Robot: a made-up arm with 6 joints.
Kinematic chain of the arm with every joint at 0, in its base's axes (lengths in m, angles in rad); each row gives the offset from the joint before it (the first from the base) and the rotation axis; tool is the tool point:
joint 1: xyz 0 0 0.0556 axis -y
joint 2: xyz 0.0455 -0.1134 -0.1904 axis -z
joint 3: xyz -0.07 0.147 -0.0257 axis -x
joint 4: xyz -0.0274 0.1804 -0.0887 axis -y
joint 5: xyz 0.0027 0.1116 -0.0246 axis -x
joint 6: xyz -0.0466 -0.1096 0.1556 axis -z
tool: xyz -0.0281 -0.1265 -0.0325
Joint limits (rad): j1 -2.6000..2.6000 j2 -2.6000..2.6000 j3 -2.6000..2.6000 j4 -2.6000..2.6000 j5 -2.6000..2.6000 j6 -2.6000..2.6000
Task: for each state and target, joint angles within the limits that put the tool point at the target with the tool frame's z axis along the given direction. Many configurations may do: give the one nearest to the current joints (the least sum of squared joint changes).
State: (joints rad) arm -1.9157 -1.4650 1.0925 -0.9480 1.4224 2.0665
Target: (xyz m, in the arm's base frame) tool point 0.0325 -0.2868 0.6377 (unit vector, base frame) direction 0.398 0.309 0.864
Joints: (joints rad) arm -2.3551 -1.6676 0.6635 -0.9697 1.0731 1.9016
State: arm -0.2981 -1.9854 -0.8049 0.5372 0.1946 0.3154
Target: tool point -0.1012 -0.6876 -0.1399 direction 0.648 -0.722 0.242
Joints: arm -0.7557 -2.5877 -0.5863 1.1766 0.8052 1.0751
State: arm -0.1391 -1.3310 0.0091 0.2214 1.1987 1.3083
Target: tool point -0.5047 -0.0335 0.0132 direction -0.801 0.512 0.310
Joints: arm 0.0204 -1.0300 -0.2372 -0.3050 1.4709 1.0289
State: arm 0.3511 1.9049 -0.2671 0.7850 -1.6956 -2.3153
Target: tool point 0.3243 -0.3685 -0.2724 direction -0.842 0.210 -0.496
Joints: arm -0.0367 2.1641 -0.2066 0.6836 -2.0412 -2.1527
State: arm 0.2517 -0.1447 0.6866 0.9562 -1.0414 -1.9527
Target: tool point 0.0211 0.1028 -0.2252 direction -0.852 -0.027 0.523
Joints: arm 0.1826 -0.0083 0.5905 0.9387 -0.4003 -1.3614
